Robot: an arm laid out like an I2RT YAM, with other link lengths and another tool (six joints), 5 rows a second.
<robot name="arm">
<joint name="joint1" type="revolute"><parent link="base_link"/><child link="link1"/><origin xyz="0 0 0.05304"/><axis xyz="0 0 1"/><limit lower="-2.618" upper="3.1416"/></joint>
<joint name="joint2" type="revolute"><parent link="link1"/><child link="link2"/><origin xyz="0.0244 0.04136 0.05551"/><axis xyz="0 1 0"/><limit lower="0" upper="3.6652"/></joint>
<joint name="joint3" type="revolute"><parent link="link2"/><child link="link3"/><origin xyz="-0.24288 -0.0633 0"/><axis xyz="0 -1 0"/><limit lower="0" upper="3.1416"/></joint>
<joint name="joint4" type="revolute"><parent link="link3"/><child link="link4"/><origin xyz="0.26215 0.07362 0.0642"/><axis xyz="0 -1 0"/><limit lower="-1.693" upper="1.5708"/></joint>
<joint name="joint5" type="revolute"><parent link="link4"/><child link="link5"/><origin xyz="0.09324 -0.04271 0.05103"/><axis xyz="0 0 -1"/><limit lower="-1.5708" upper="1.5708"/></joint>
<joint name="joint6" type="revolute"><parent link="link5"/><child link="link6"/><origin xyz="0.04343 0 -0.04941"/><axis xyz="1 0 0"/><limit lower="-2.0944" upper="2.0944"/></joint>
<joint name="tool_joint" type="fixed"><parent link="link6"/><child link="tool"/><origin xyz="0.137 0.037 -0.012" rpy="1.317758 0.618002 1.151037"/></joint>
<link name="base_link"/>
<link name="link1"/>
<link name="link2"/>
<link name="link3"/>
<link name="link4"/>
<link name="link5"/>
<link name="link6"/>
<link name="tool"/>
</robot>
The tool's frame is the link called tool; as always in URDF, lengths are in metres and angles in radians.
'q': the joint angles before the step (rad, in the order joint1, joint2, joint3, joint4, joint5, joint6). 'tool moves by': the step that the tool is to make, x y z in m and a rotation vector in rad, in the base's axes. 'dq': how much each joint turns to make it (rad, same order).
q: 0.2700, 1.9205, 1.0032, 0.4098, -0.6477, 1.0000
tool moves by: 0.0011, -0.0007, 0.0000, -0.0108, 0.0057, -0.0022
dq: -0.0008, -0.0038, 0.0105, -0.0279, 0.0056, -0.0089
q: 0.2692, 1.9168, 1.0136, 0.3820, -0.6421, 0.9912
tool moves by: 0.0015, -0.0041, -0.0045, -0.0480, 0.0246, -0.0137
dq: -0.0021, -0.0150, 0.0243, -0.0958, 0.0307, -0.0344
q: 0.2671, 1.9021, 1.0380, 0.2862, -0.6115, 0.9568
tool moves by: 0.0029, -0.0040, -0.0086, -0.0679, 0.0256, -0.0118
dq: 0.0005, -0.0004, 0.0418, -0.1123, 0.0438, -0.0493
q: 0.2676, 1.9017, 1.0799, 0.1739, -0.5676, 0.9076
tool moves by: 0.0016, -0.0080, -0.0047, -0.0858, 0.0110, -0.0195
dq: -0.0003, -0.0193, 0.0334, -0.1156, 0.0651, -0.0582
